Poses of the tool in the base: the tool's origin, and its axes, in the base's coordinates. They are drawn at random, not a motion.
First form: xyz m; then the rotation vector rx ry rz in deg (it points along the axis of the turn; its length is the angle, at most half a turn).
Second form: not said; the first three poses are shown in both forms.
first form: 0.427, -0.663, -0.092, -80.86, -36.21, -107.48
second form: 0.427, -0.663, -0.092, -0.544, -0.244, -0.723, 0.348
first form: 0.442, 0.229, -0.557, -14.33, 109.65, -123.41
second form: 0.442, 0.229, -0.557, -0.086, 0.657, -0.739, 0.124
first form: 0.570, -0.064, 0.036, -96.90, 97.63, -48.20
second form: 0.570, -0.064, 0.036, -0.635, 0.640, -0.316, 0.294
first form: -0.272, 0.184, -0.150, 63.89, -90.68, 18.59
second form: -0.272, 0.184, -0.150, 0.472, -0.670, 0.137, 0.556
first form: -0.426, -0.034, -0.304, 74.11, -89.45, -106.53
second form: -0.426, -0.034, -0.304, 0.461, -0.557, -0.663, 0.194
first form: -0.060, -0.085, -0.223, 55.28, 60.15, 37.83
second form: -0.060, -0.085, -0.223, 0.434, 0.473, 0.297, 0.707
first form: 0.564, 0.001, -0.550, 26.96, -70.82, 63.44
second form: 0.564, 0.001, -0.550, 0.207, -0.544, 0.487, 0.651
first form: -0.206, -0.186, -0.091, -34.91, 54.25, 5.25
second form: -0.206, -0.186, -0.091, -0.289, 0.449, 0.043, 0.845
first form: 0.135, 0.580, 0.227, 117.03, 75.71, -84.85
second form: 0.135, 0.580, 0.227, 0.709, 0.459, -0.514, 0.146
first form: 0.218, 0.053, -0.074, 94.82, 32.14, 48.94
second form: 0.218, 0.053, -0.074, 0.703, 0.238, 0.363, 0.563
